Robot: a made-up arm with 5 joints.
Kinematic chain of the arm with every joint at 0, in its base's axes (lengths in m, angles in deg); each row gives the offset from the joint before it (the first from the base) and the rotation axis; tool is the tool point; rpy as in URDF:
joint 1: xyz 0 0 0.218 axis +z
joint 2: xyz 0 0 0 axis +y
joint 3: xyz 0.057 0 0.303 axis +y
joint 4: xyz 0.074 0 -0.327 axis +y
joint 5: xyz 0.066 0 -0.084 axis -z
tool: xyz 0 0 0 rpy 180 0 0
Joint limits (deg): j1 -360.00..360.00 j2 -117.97..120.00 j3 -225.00..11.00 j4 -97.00..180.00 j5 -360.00..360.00
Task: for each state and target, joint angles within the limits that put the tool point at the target. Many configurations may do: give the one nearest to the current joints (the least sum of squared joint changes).
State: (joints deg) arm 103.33 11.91 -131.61 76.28 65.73
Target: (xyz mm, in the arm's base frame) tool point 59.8 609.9 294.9
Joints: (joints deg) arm 84.40 37.56 -109.02 82.09 65.73
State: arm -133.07 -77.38 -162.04 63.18 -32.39
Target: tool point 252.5 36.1 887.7
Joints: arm -171.86 -44.51 -143.65 66.19 -32.39
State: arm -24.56 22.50 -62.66 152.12 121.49
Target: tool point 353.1 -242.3 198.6
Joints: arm -34.46 36.67 -83.78 141.08 121.49
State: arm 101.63 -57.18 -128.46 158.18 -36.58
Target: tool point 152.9 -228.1 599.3
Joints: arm 123.83 -77.12 -102.80 168.25 -36.58
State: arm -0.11 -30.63 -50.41 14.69 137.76
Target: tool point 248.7 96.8 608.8
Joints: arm 21.27 -40.98 -50.01 14.22 137.76
